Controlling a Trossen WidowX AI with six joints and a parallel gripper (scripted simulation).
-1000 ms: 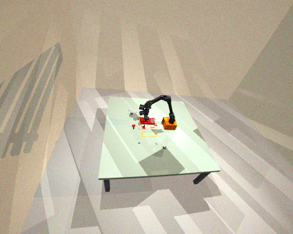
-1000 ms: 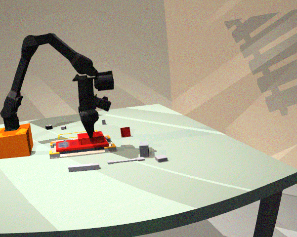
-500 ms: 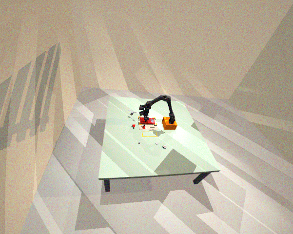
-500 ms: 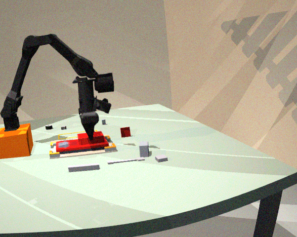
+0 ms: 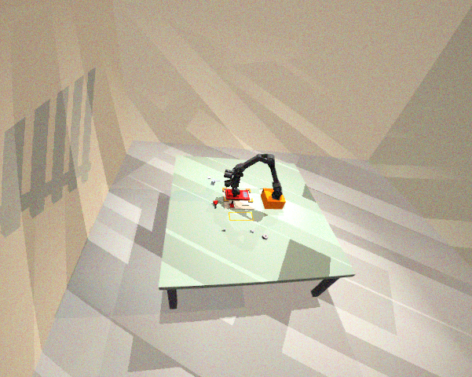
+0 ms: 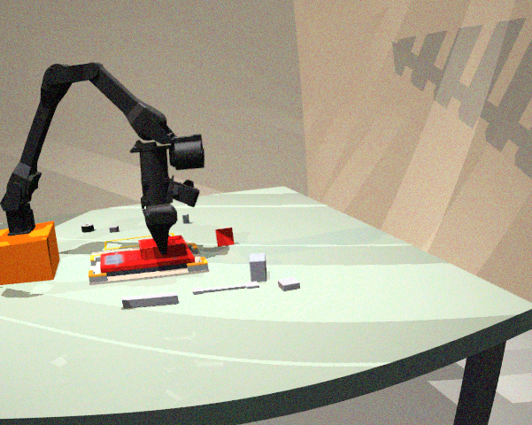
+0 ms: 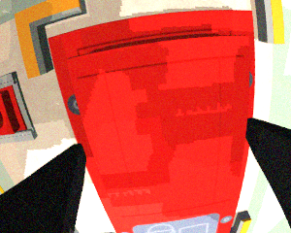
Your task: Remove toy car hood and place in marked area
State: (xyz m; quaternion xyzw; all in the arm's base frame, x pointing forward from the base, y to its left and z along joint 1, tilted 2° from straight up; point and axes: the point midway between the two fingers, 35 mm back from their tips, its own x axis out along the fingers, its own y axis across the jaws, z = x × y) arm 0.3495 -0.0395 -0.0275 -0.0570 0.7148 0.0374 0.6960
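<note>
Now: gripper tip right at the red hood.
</note>
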